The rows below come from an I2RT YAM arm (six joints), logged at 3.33 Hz.
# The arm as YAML. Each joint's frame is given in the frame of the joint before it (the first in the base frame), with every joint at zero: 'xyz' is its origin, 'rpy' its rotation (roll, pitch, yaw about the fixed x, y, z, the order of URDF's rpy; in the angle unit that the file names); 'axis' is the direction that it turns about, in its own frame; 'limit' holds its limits. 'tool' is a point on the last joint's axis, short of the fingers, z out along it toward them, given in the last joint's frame.
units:
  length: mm
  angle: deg
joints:
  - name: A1
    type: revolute
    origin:
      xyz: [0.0, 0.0, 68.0]
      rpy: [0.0, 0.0, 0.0]
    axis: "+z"
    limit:
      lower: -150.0
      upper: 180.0
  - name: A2
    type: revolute
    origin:
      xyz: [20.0, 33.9, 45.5]
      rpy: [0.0, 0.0, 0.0]
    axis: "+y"
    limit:
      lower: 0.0
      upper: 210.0
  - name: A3
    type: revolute
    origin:
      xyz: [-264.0, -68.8, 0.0]
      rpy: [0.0, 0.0, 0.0]
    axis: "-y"
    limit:
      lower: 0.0
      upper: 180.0
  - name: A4
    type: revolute
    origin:
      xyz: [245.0, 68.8, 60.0]
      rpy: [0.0, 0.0, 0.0]
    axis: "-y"
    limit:
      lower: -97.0
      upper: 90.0
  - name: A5
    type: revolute
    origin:
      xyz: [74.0, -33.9, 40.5]
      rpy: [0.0, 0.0, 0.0]
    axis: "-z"
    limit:
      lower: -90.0
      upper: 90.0
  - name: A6
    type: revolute
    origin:
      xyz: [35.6, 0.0, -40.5]
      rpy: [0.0, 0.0, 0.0]
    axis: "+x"
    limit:
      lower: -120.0
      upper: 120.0
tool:
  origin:
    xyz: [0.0, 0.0, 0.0]
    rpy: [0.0, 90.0, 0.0]
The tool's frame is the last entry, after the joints.
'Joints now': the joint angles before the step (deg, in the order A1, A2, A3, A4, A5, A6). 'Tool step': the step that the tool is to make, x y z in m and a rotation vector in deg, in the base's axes. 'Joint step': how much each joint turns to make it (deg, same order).
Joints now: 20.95 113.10 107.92 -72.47 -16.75 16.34
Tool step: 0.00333 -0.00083 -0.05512 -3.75 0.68 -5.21
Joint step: 0.09 0.44 -11.72 11.35 4.29 4.66
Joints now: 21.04 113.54 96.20 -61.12 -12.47 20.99
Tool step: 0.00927 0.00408 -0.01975 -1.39 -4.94 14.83
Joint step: 0.06 2.42 -1.09 4.28 -0.05 -15.45
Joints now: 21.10 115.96 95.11 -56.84 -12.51 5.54
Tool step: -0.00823 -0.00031 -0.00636 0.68 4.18 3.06
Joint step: 0.16 0.22 -0.90 -3.15 -2.62 -2.55
